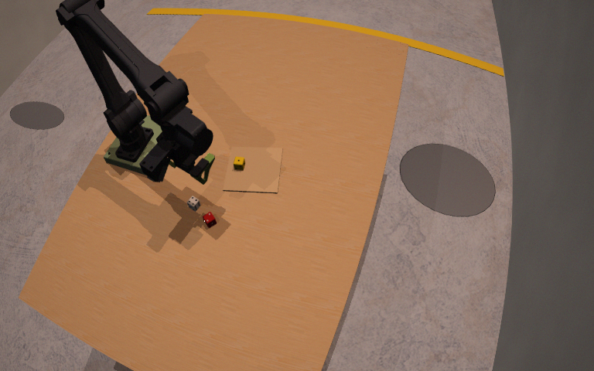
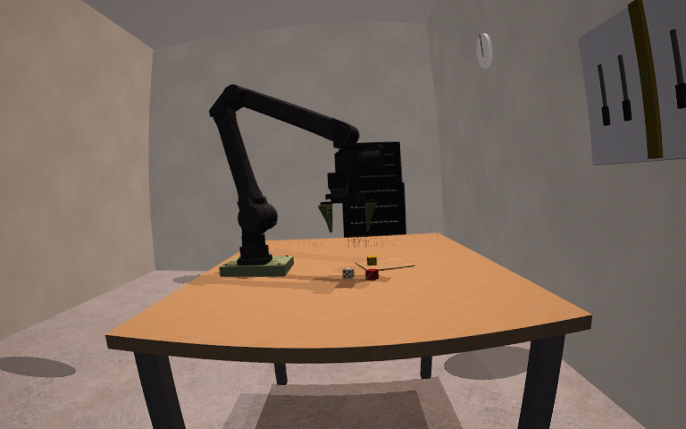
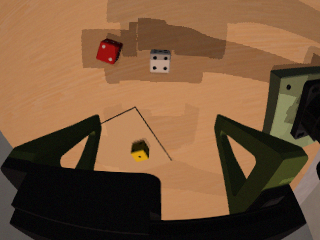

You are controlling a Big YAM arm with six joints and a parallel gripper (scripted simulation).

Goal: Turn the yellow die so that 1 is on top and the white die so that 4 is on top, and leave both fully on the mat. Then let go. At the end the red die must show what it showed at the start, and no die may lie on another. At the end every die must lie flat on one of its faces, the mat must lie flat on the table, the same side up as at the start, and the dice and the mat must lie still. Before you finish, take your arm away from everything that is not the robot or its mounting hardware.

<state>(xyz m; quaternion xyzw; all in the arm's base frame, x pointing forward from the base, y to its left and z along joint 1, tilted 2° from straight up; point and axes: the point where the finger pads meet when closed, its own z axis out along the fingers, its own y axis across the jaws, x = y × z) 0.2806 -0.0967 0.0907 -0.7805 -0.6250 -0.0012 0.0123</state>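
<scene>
Right now the white die is 11 cm below my hand, 2 cm to the right of it and 1 cm behind it. The rest, counted from my hand: yellow die (13 cm to the left, 11 cm below, 6 cm ahead); tan mat (13 cm to the left, 12 cm below, 10 cm ahead); red die (11 cm below, 5 cm to the right, 5 cm ahead).
</scene>
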